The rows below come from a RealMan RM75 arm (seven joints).
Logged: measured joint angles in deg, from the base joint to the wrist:
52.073 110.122 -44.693 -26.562 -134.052 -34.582 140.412
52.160 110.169 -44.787 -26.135 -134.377 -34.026 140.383
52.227 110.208 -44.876 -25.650 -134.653 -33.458 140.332
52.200 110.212 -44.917 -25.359 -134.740 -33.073 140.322
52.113 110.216 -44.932 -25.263 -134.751 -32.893 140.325
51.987 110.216 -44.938 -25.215 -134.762 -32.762 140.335
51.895 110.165 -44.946 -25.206 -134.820 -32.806 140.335
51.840 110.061 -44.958 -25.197 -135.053 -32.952 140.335
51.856 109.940 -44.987 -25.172 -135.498 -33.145 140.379
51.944 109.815 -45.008 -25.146 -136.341 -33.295 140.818
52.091 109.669 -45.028 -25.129 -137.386 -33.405 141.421
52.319 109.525 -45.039 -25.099 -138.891 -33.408 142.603
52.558 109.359 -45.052 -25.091 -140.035 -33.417 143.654
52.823 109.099 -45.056 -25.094 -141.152 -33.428 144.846
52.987 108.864 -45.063 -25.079 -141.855 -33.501 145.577
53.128 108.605 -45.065 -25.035 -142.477 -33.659 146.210
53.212 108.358 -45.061 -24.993 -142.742 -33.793 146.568
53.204 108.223 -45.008 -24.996 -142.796 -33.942 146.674
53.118 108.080 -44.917 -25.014 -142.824 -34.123 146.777
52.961 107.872 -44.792 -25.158 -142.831 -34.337 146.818
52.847 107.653 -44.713 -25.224 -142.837 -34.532 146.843
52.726 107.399 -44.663 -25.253 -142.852 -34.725 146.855
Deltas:
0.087 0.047 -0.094 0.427 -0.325 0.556 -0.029
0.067 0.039 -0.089 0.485 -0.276 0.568 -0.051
-0.027 0.004 -0.041 0.291 -0.087 0.385 -0.010
-0.087 0.004 -0.015 0.096 -0.011 0.180 0.003
-0.126 0.000 -0.006 0.048 -0.011 0.131 0.010
-0.092 -0.051 -0.008 0.009 -0.058 -0.044 0.000
-0.055 -0.104 -0.012 0.009 -0.233 -0.146 0.000
0.016 -0.121 -0.029 0.025 -0.445 -0.193 0.044
0.088 -0.125 -0.021 0.026 -0.843 -0.150 0.439
0.147 -0.146 -0.020 0.017 -1.045 -0.110 0.603
0.228 -0.144 -0.011 0.030 -1.505 -0.003 1.182
0.239 -0.166 -0.013 0.008 -1.144 -0.009 1.051
0.265 -0.260 -0.004 -0.003 -1.117 -0.011 1.192
0.164 -0.235 -0.007 0.015 -0.703 -0.073 0.731
0.141 -0.259 -0.002 0.044 -0.622 -0.158 0.633
0.084 -0.247 0.004 0.042 -0.265 -0.134 0.358
-0.008 -0.135 0.053 -0.003 -0.054 -0.149 0.106
-0.086 -0.143 0.091 -0.018 -0.028 -0.181 0.103
-0.157 -0.208 0.125 -0.144 -0.007 -0.214 0.041
-0.114 -0.219 0.079 -0.066 -0.006 -0.195 0.025
-0.121 -0.254 0.050 -0.029 -0.015 -0.193 0.012

